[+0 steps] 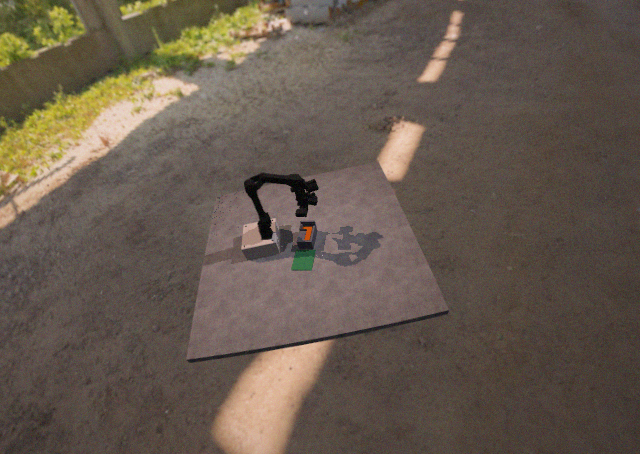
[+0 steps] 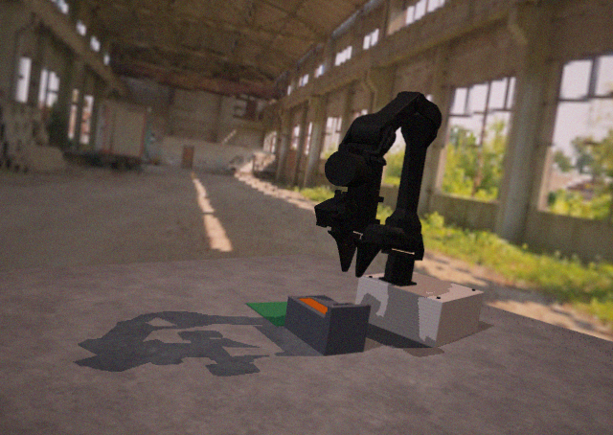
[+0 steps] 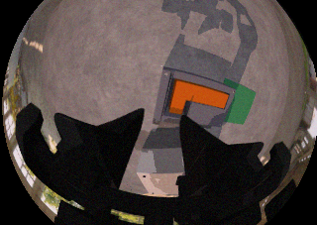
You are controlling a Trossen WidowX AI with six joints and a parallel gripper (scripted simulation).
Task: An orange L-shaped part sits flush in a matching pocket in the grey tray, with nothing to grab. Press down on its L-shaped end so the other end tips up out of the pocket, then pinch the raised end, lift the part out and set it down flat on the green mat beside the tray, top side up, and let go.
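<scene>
Now: gripper tip 10 cm above the orange L-shaped part, 6 cm to the left of it and 2 cm past it. Round my gripper tip: green mat (22 cm to the right, 16 cm below, 5 cm behind).
</scene>
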